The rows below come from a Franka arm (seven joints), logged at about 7 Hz.
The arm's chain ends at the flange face. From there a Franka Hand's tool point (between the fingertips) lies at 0.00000 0.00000 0.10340 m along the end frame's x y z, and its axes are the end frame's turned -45 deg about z.
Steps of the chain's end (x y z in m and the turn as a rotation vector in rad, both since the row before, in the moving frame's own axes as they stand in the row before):
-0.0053 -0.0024 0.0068 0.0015 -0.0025 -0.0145
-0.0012 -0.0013 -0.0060 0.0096 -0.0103 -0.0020
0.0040 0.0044 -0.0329 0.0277 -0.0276 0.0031
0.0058 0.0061 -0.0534 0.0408 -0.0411 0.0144
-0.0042 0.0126 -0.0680 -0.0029 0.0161 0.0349
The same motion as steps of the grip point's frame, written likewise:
-0.0021 -0.0057 0.0068 0.0028 -0.0007 -0.0145
0.0000 -0.0032 -0.0060 0.0141 -0.0005 -0.0020
-0.0003 0.0019 -0.0330 0.0391 0.0001 0.0031
-0.0002 0.0024 -0.0536 0.0579 -0.0002 0.0144
-0.0109 0.0073 -0.0680 -0.0134 0.0093 0.0349

